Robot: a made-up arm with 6 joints. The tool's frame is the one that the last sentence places.
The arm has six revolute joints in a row. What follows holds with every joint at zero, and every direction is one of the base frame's. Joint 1 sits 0.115 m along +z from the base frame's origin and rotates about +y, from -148.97 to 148.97 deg. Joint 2 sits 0.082 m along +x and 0.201 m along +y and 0.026 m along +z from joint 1 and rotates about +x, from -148.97 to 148.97 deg. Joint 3 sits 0.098 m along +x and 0.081 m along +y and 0.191 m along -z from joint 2 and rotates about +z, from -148.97 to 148.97 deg. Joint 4 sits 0.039 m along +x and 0.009 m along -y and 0.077 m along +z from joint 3 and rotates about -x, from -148.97 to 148.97 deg. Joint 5 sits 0.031 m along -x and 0.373 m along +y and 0.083 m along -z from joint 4 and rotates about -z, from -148.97 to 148.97 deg. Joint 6 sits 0.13 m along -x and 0.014 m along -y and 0.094 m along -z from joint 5 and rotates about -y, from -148.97 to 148.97 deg. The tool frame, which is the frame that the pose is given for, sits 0.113 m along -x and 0.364 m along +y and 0.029 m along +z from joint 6; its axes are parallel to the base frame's.
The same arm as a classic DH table. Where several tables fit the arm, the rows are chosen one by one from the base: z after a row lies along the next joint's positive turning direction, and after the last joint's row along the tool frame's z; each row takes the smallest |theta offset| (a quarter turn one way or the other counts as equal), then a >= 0, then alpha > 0; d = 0 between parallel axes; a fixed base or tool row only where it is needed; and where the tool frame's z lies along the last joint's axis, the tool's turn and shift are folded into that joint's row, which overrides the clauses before.
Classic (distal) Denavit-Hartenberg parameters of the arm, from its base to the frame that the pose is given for. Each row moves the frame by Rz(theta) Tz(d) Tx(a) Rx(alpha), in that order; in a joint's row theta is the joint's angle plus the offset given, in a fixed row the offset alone. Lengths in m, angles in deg.
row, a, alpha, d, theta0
base (fixed), 0.0000, -90.00, 0.1150, 0.00
joint 1, 0.0260, -90.00, 0.2010, -90.00
joint 2, 0.0810, -90.00, 0.1800, -90.00
joint 3, -0.0090, -90.00, -0.1140, 0.00
joint 4, 0.3730, -90.00, -0.0080, 0.00
joint 5, 0.1300, 90.00, 0.1770, -90.00
joint 6, 0.1130, 90.00, -0.3500, 0.00
tool (fixed), 0.0000, 0.00, 0.0290, 180.00
Joint limits (deg, base to tool): -148.97..148.97 -148.97..148.97 -148.97..148.97 -148.97..148.97 -148.97..148.97 -148.97..148.97

